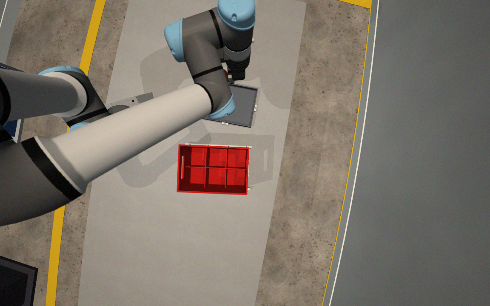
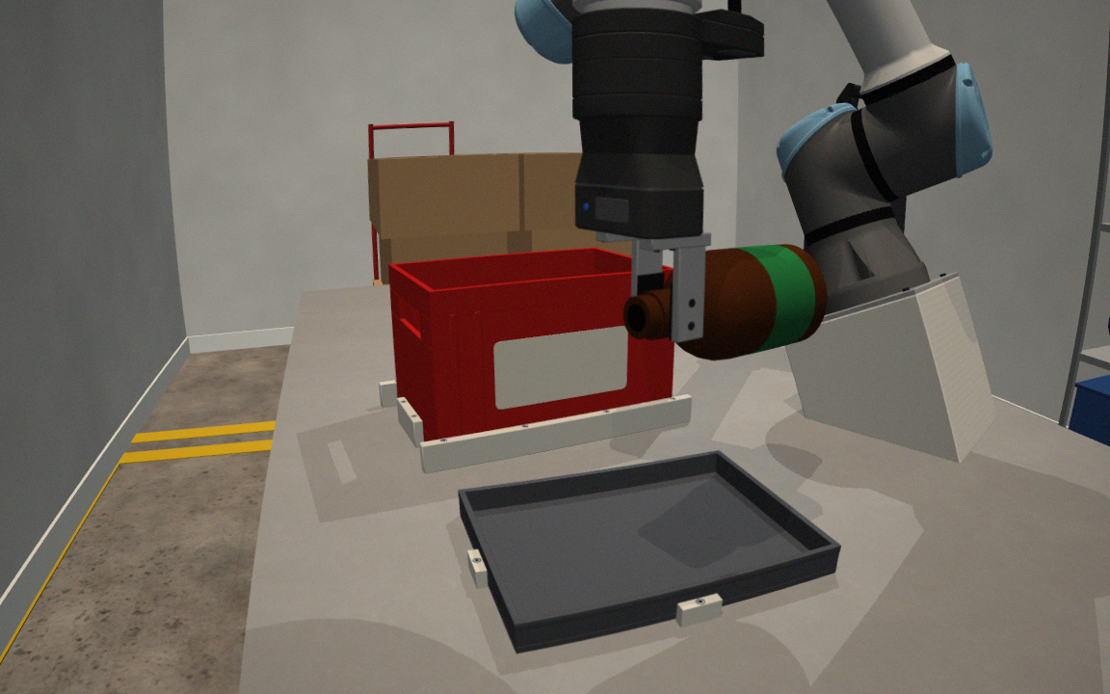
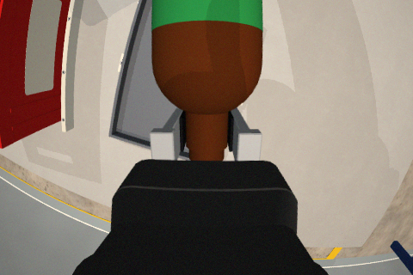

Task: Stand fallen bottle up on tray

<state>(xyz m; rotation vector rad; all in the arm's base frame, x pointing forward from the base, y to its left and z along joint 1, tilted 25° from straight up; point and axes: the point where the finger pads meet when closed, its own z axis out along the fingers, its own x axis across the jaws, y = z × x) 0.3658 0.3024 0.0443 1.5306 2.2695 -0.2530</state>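
Right now my hand is 50 mm past the bottle, 20 mm to the left of it and 10 mm above it. Round my hand: red crate 360 mm to the right, 120 mm below, 20 mm ahead; then dark grey tray 190 mm below, 50 mm to the right, 10 mm behind.
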